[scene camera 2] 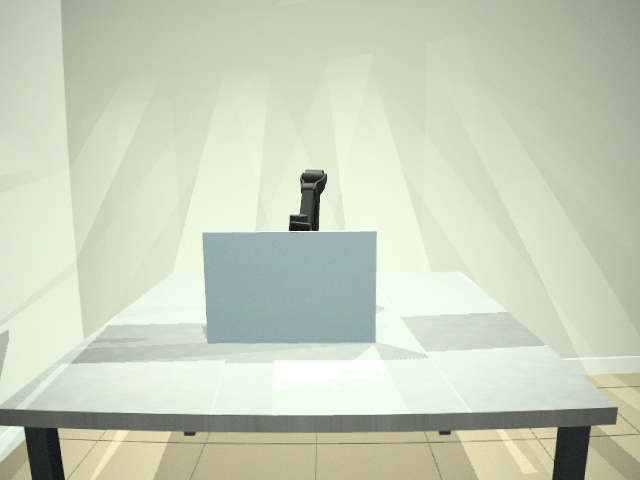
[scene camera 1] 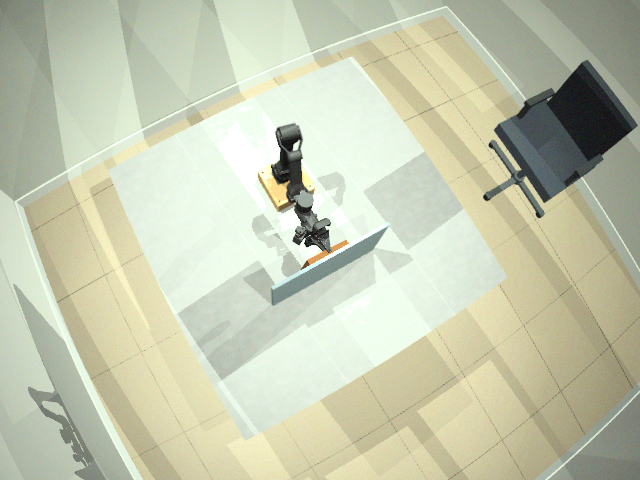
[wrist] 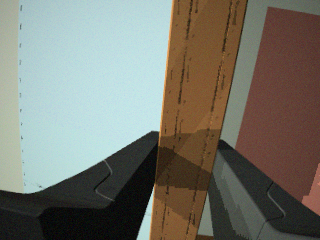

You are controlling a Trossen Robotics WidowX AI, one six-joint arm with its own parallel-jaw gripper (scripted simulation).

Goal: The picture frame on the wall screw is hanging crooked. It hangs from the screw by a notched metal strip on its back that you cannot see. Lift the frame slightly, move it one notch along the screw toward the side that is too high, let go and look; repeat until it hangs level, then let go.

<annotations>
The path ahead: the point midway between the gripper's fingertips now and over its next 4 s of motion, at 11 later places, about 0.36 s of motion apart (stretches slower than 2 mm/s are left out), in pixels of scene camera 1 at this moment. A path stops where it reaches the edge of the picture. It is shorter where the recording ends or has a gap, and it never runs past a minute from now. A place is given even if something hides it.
My gripper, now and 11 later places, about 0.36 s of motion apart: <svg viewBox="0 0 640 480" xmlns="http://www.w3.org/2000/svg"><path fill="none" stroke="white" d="M329 253L329 253L328 253L328 253L328 253L327 254L327 254L327 254L327 254L326 254L326 255L322 248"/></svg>
</annotations>
